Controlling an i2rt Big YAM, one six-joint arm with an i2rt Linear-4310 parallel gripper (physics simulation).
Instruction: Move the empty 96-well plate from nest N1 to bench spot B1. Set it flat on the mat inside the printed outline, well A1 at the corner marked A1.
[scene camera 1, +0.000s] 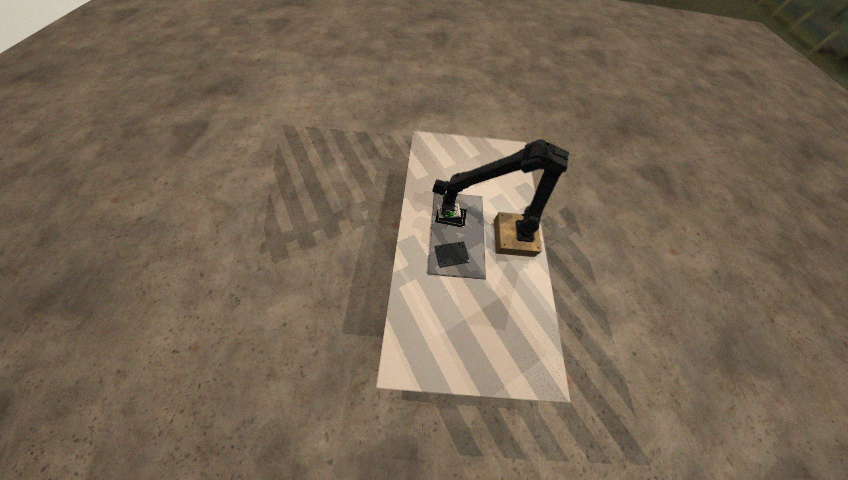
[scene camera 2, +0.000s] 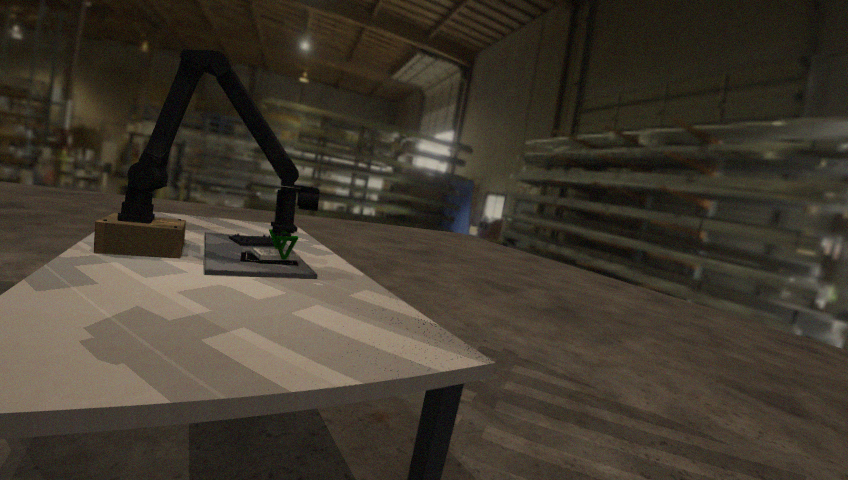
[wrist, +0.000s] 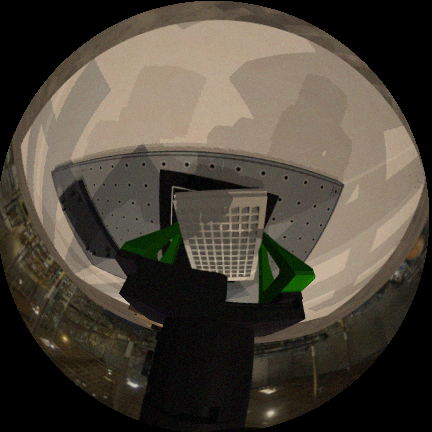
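Observation:
The white 96-well plate is between the green fingers of my gripper, which is shut on its sides. The plate looks about level, low over the black mat of B1; I cannot tell whether it touches. In the wrist view it covers most of the printed outline, whose far left corner and left line show beside it. The plate's far edge runs at a slight angle to the mat's far edge. The A1 marks cannot be read. Nest N1 is dark and empty.
The mat and nest N1 are on a grey perforated board on the pale table. The arm stands on a wooden block beside the board. Striped shadows cross the table.

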